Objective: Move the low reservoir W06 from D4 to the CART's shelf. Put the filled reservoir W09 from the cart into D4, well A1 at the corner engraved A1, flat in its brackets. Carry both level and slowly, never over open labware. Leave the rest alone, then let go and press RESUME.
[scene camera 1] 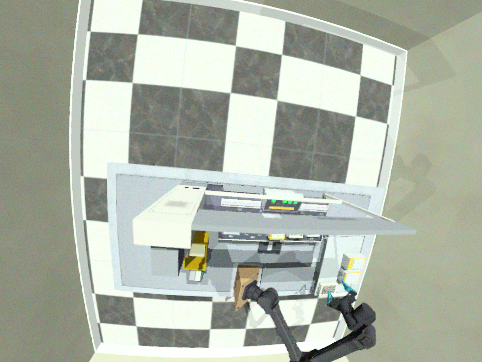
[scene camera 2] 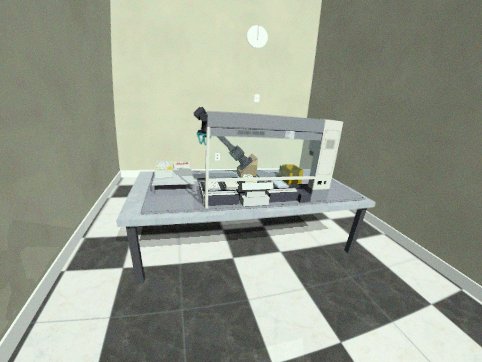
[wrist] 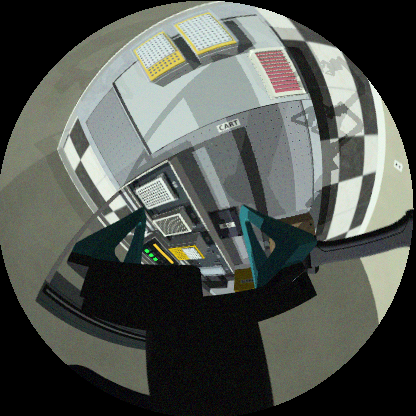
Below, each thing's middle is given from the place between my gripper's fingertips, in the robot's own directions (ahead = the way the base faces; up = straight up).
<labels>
Right now the white ribbed trough reservoir (wrist: pixel 174 221) is 220 mm below my hand, 210 mm ahead of it and 200 mm to the left of it. The rest, counted from my hand: white tower (scene camera 1: pixel 150 228): 810 mm to the left, 280 mm ahead, 20 mm below.
</labels>
